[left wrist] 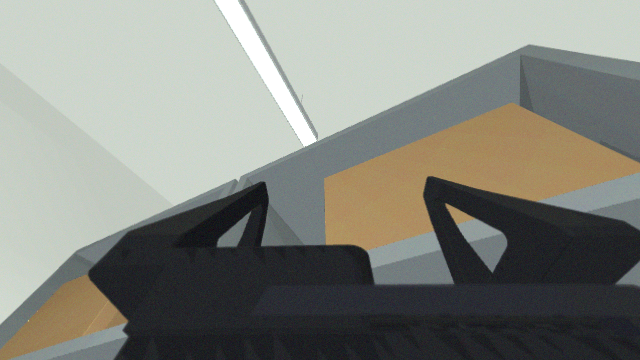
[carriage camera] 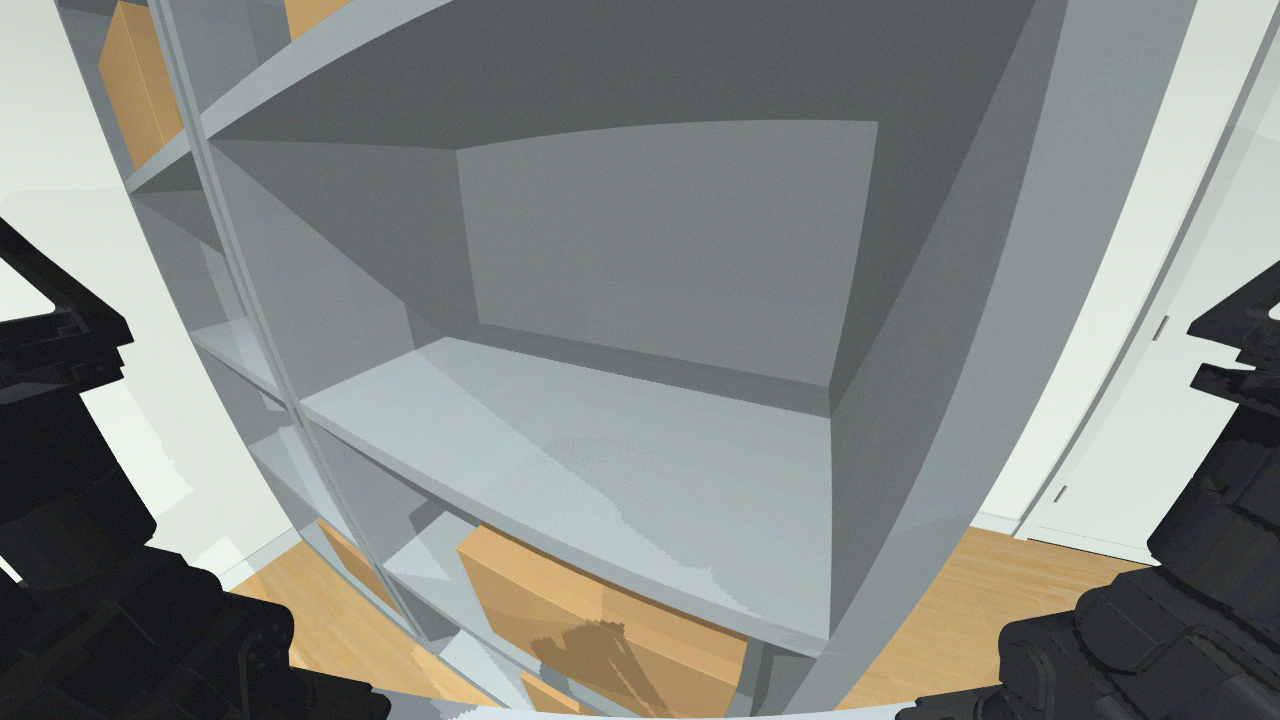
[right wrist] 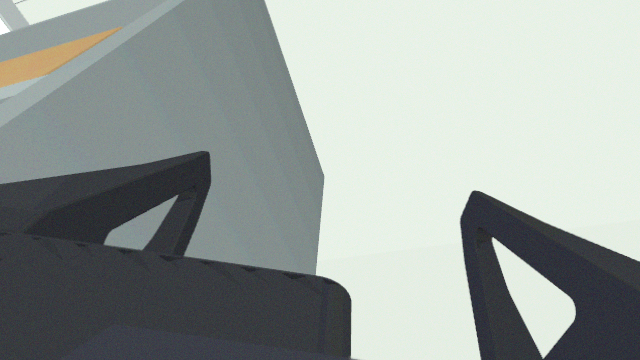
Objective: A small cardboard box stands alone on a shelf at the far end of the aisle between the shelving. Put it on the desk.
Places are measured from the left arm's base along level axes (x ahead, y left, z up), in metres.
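Pixels of known places: left gripper, fingertip midpoint: (left wrist: 344, 188); right gripper, fingertip midpoint: (right wrist: 338, 185).
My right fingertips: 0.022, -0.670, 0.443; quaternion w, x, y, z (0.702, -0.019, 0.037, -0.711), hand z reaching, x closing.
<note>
Behind a point stands the place of what it marks, as x, y, z.
The small cardboard box standing alone and the desk do not show in any of the three views. My left gripper (left wrist: 344, 188) {0.020, -0.002, 0.442} is open with nothing between its fingers; part of it shows at the left edge of the carriage view. My right gripper (right wrist: 338, 185) {0.022, -0.670, 0.443} is open with nothing between its fingers; part of it shows at the right edge of the carriage view. Grey shelving (carriage camera: 1038, 223) {0.056, -0.489, 0.411} (left wrist: 430, 100) {0.160, -0.286, 0.988} (right wrist: 240, 130) {0.177, -0.572, 0.713} stands close in front, turned at an angle. Its wide middle shelf (carriage camera: 572, 456) {0.288, -0.240, 0.106} bears no box in the part that shows.
A large cardboard box (carriage camera: 599, 617) {0.180, -0.276, -0.081} sits on the shelf below, and another large box (carriage camera: 134, 80) {0.591, 0.713, 0.716} is at the upper left. A large box (left wrist: 480, 155) also shows high up in the left wrist view. Wooden floor (carriage camera: 984, 591) {0.613, -1.665, -0.885} and a white door (carriage camera: 1100, 447) {0.807, -2.121, -0.351} lie to the right of the shelving.
</note>
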